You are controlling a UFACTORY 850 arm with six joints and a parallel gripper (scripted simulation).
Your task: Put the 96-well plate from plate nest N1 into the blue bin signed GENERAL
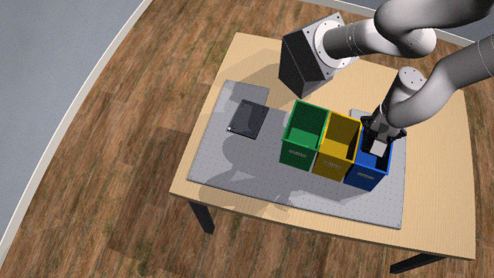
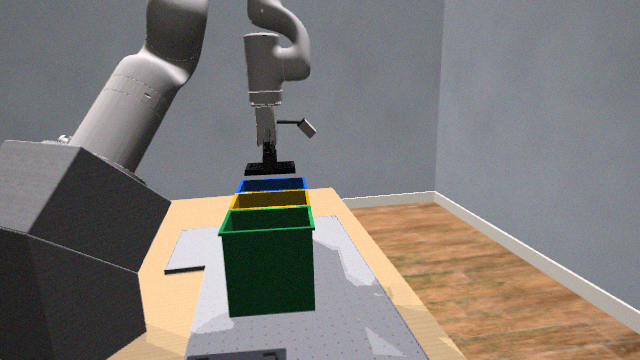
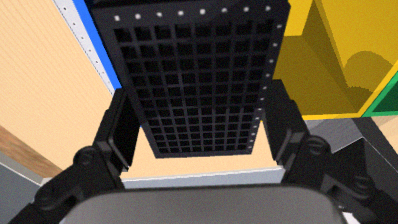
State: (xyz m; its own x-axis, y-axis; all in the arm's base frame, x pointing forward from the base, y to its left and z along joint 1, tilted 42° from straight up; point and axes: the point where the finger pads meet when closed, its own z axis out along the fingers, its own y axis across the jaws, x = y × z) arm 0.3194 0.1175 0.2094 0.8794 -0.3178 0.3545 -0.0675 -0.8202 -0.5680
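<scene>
Right now the blue bin is 2 cm to the left of my hand and 15 cm below it. The rest, counted from my hand: black 96-well plate (1 cm below); yellow bin (1 cm behind, 12 cm to the right, 15 cm below); green bin (2 cm behind, 25 cm to the right, 15 cm below).
</scene>
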